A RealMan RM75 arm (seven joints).
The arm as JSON. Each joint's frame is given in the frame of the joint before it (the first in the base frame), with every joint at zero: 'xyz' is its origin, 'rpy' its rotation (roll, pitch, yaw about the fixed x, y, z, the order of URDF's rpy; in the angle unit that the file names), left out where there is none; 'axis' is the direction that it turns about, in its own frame. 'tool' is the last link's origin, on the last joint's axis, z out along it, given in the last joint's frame.
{
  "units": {
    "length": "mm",
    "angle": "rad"
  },
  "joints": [
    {
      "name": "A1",
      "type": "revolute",
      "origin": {
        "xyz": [
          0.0,
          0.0,
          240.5
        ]
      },
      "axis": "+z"
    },
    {
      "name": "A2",
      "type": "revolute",
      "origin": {
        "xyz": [
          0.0,
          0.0,
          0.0
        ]
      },
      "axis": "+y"
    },
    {
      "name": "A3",
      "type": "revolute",
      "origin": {
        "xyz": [
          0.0,
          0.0,
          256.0
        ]
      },
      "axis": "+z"
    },
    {
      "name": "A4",
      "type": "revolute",
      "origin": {
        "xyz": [
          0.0,
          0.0,
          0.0
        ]
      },
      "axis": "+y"
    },
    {
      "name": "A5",
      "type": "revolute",
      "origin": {
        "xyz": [
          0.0,
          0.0,
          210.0
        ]
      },
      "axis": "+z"
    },
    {
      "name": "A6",
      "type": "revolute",
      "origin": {
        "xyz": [
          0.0,
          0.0,
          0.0
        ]
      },
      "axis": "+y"
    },
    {
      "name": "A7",
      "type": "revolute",
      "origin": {
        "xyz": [
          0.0,
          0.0,
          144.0
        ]
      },
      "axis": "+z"
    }
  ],
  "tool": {
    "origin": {
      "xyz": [
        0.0,
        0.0,
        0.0
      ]
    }
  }
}
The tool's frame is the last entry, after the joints.
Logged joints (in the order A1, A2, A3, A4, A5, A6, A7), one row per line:
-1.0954, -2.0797, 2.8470, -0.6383, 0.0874, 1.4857, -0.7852
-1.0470, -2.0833, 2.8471, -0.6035, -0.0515, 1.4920, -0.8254
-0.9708, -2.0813, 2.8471, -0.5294, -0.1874, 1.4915, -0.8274
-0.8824, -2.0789, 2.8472, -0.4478, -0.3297, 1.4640, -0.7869
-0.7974, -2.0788, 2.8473, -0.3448, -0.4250, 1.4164, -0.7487
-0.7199, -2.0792, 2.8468, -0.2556, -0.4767, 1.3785, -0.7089
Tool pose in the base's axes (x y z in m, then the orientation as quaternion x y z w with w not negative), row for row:
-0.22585, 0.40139, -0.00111, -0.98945, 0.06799, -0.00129, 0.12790
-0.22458, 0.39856, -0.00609, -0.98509, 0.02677, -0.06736, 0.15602
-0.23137, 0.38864, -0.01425, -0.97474, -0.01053, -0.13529, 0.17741
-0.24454, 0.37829, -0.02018, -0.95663, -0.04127, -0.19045, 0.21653
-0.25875, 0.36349, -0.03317, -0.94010, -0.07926, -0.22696, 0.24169
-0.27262, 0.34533, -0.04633, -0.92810, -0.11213, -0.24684, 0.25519
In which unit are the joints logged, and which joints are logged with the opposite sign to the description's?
The joints are logged in radians. Opposite sign: none.
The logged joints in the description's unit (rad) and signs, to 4 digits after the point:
-1.0954, -2.0797, 2.8470, -0.6383, 0.0874, 1.4857, -0.7852
-1.0470, -2.0833, 2.8471, -0.6035, -0.0515, 1.4920, -0.8254
-0.9708, -2.0813, 2.8471, -0.5294, -0.1874, 1.4915, -0.8274
-0.8824, -2.0789, 2.8472, -0.4478, -0.3297, 1.4640, -0.7869
-0.7974, -2.0788, 2.8473, -0.3448, -0.4250, 1.4164, -0.7487
-0.7199, -2.0792, 2.8468, -0.2556, -0.4767, 1.3785, -0.7089

